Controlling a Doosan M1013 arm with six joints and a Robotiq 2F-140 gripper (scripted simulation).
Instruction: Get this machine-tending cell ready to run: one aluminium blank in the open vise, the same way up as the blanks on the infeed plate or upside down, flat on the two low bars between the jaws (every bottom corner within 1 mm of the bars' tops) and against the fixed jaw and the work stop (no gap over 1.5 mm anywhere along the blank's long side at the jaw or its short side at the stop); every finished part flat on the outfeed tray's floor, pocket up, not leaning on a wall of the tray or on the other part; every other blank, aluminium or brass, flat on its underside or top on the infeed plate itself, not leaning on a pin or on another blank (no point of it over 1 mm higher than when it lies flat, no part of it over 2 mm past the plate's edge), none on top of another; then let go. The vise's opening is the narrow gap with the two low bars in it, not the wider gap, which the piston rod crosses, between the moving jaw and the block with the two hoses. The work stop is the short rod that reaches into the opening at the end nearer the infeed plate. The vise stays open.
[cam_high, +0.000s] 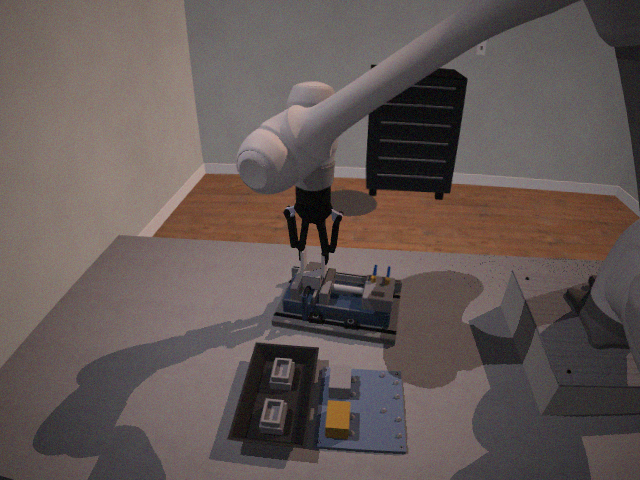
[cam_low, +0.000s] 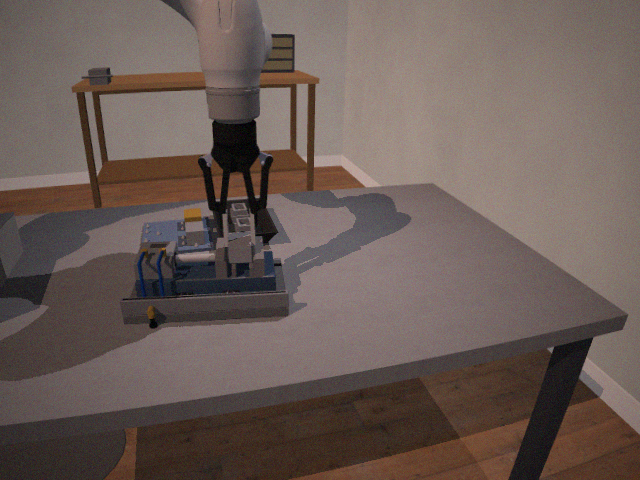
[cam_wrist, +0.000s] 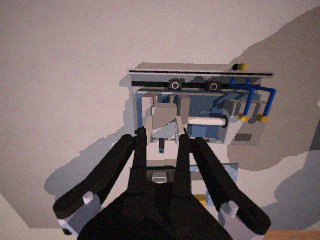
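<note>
Now: the blue vise 7 cm behind my hand, 1 cm to the left of it and 10 cm below it. Also, from my hand: brass blank (9 cm behind, 34 cm to the left, 11 cm below); then aluminium blank (9 cm behind, 25 cm to the left, 11 cm below); then infeed plate (13 cm behind, 30 cm to the left, 14 cm below).
</note>
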